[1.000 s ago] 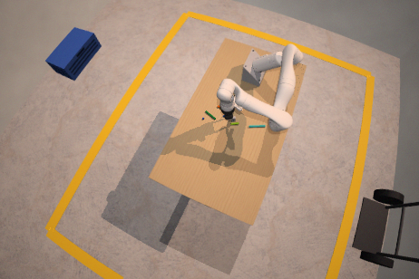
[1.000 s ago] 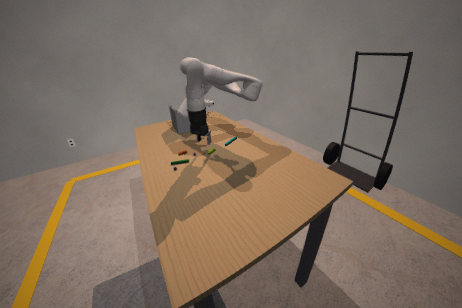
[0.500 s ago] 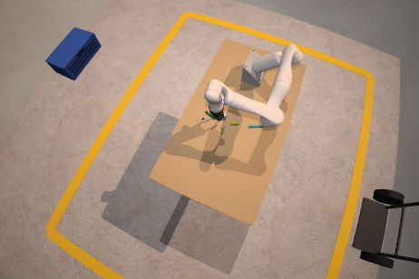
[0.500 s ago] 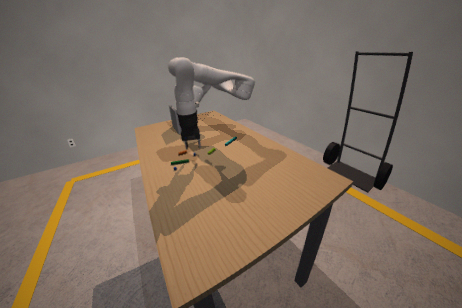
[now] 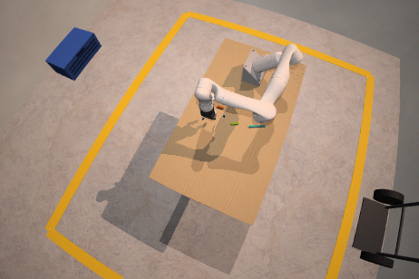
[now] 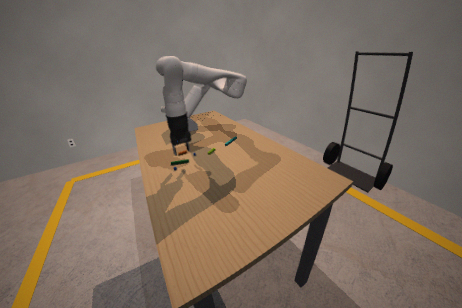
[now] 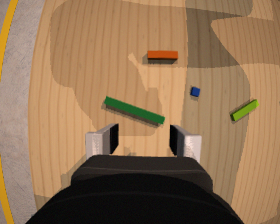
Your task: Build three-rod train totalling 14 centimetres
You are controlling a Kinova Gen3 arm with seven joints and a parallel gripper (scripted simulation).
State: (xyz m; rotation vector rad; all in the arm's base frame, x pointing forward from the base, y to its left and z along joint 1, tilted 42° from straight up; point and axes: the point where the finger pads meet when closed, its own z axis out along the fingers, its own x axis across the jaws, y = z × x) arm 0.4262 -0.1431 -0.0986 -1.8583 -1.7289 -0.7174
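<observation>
My gripper is now 3 cm past the green rod, 1 cm to the left of it and 7 cm above it. Also, from my hand: orange rod (10 cm behind, 3 cm to the left, 7 cm below); then lime rod (2 cm behind, 15 cm to the left, 7 cm below); then turquoise rod (5 cm behind, 28 cm to the left, 7 cm below).
</observation>
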